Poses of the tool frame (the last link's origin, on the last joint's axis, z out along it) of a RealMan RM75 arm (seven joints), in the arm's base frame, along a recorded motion.
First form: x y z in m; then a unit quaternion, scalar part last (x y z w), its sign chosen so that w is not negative.
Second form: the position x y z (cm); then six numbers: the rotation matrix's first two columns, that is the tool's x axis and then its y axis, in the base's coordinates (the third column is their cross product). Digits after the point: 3 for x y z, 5 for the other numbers.
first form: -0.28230 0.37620 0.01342 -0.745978 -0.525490 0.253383 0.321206
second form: -28.230 37.620 1.342 0.31931 0.94679 -0.04046 0.62123 -0.24137 -0.74553
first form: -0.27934 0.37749 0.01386 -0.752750 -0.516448 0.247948 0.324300
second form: -27.934 37.749 1.386 0.34361 0.93833 -0.03832 0.61669 -0.25622 -0.74434
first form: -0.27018 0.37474 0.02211 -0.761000 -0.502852 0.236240 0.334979
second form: -27.018 37.474 2.211 0.38266 0.92361 -0.02267 0.60707 -0.26986 -0.74742
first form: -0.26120 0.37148 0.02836 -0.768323 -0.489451 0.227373 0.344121
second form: -26.120 37.148 2.836 0.41748 0.90860 -0.01253 0.59563 -0.28404 -0.75137
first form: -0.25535 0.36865 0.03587 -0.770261 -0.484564 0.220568 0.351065
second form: -25.535 36.865 3.587 0.43310 0.90135 0.00044 0.59161 -0.28390 -0.75458
